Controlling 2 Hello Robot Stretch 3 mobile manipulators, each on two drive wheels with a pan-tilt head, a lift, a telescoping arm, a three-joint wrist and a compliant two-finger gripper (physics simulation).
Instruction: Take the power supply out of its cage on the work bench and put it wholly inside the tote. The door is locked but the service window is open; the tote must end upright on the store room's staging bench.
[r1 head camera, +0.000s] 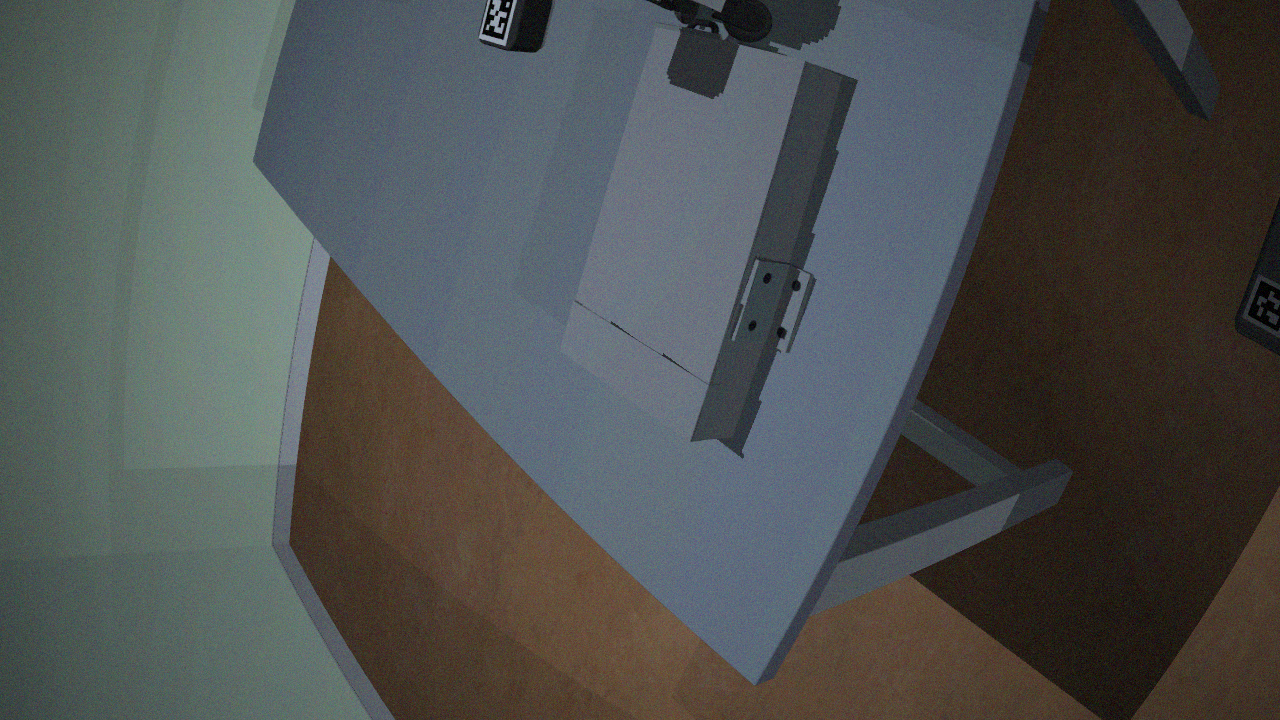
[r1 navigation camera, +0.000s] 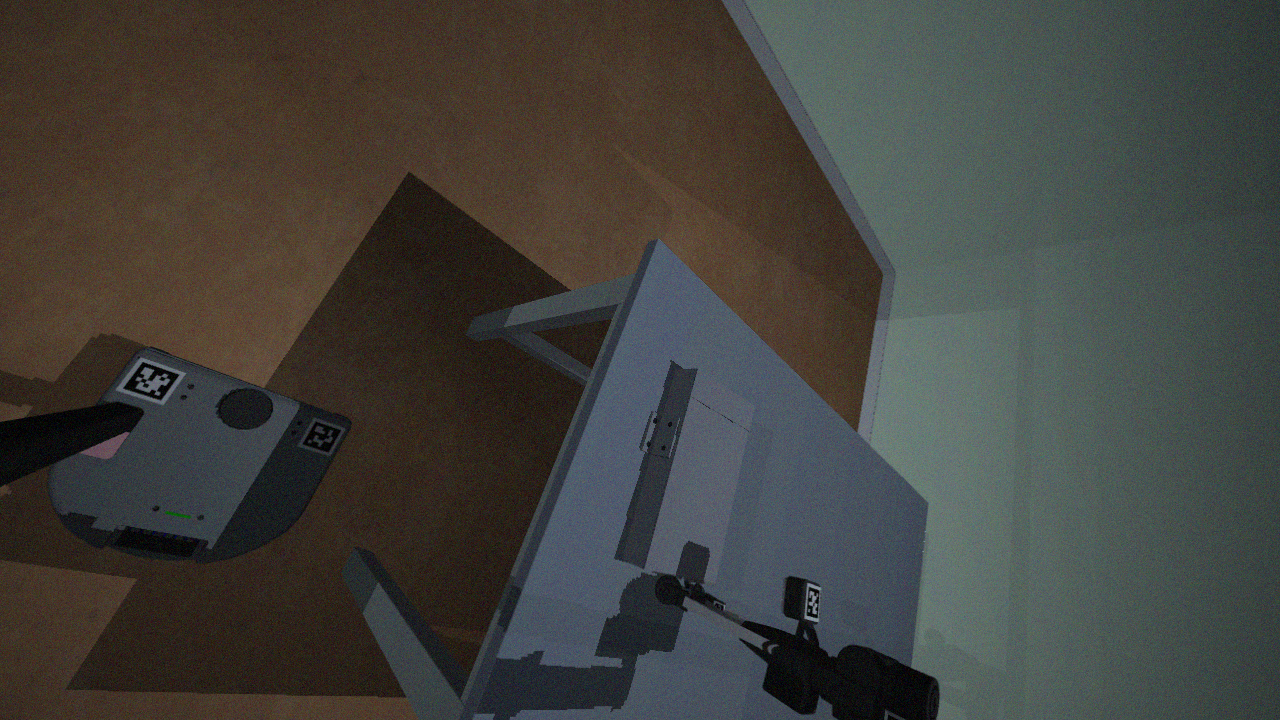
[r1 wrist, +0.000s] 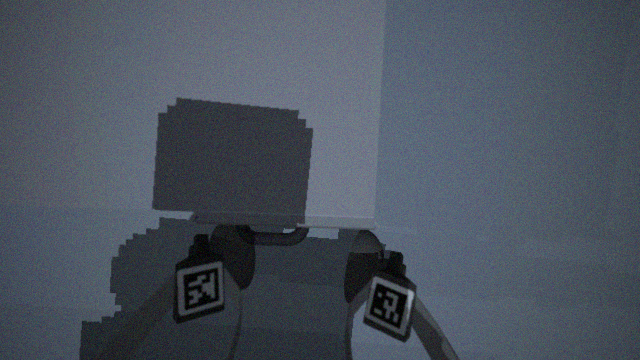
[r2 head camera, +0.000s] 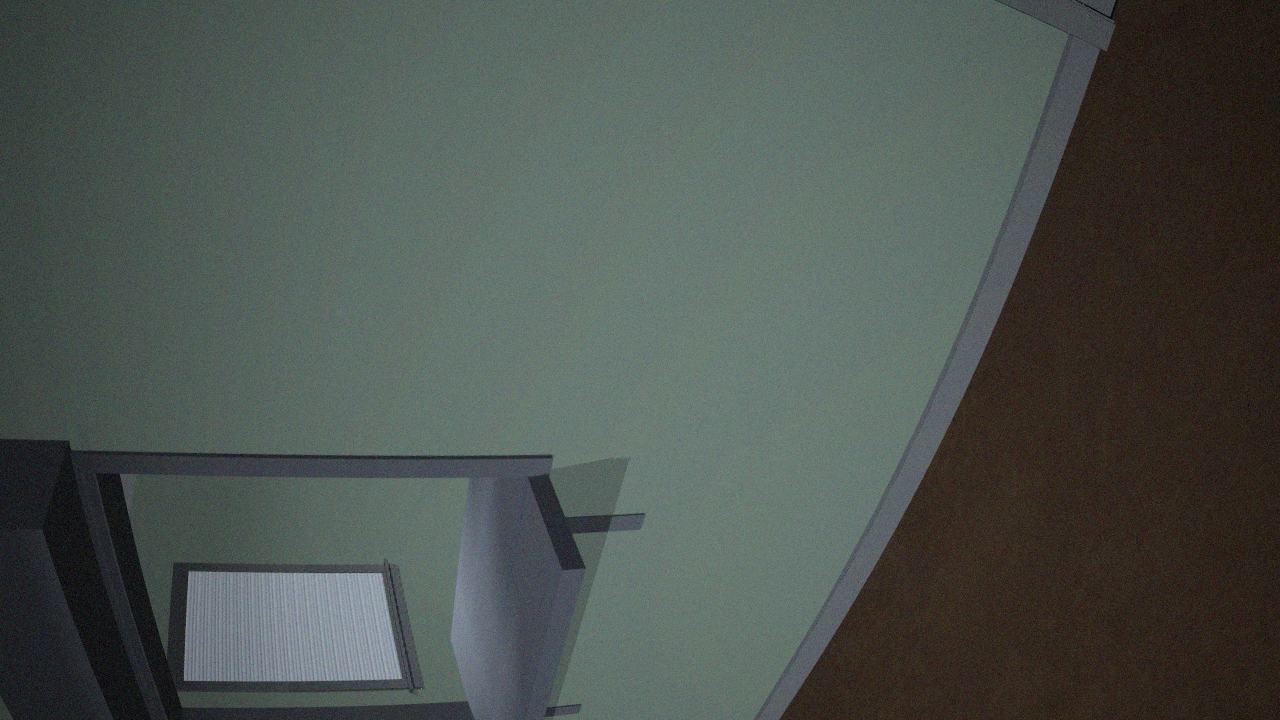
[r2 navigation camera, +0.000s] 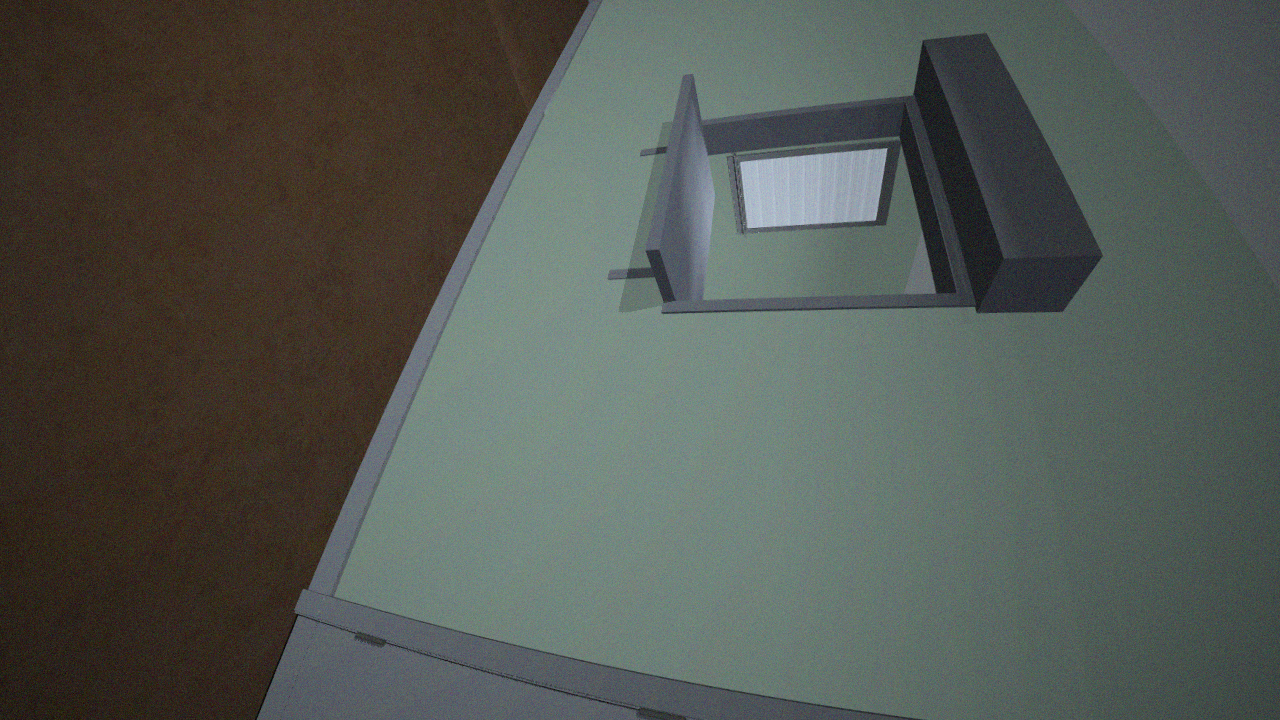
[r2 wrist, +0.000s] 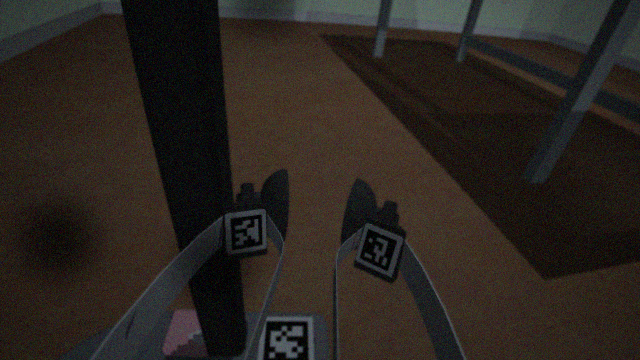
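Observation:
A pale, box-shaped unit (r1 head camera: 680, 179) (r1 navigation camera: 707, 483) (r1 wrist: 345, 150), apparently the cage, lies on the work bench (r1 head camera: 859, 420) (r1 navigation camera: 572, 528). A grey angled strip with a bracket runs along one side; a dark handle (r1 wrist: 280, 240) sticks out at its near end. r1's gripper (r1 head camera: 716, 13) (r1 navigation camera: 687, 591) (r1 wrist: 298, 262) is open, its fingertips on either side of that handle. I cannot make out the power supply itself. r2's gripper (r2 wrist: 316, 205) is open and empty above the floor. The service window frame (r2 head camera: 313, 463) (r2 navigation camera: 832, 302) stands open. The tote does not show.
r1's base (r1 navigation camera: 228, 474) is beside the bench. A ledge (r2 head camera: 510, 582) (r2 navigation camera: 687, 188) juts from the window, opposite a long dark housing (r2 navigation camera: 1029, 170). Part of a hinged door (r2 navigation camera: 358, 676) shows. r2's dark mast (r2 wrist: 180, 100) and table legs (r2 wrist: 575, 120) show in the r2 wrist view.

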